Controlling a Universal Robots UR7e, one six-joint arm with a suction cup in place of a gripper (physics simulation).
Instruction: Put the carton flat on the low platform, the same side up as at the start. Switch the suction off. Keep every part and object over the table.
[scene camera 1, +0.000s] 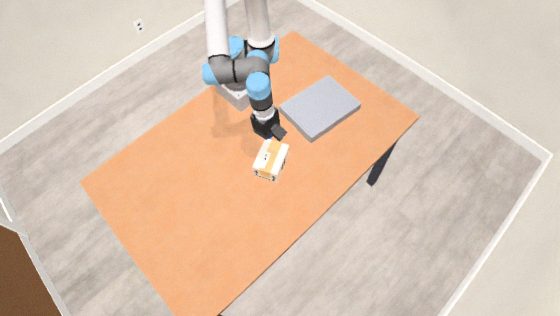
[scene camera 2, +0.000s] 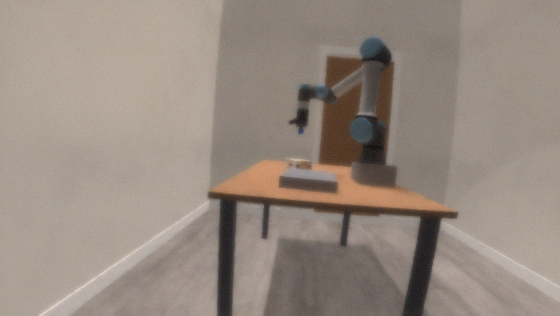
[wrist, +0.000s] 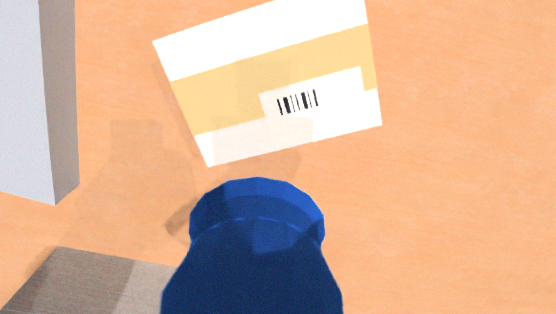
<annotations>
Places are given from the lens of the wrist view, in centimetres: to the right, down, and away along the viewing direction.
my suction cup (wrist: 252, 238): 0, 1, 5
white carton (wrist: 247, 85): -2, -6, 23
The marked spots on the white carton and my suction cup are 19 cm apart.
</annotations>
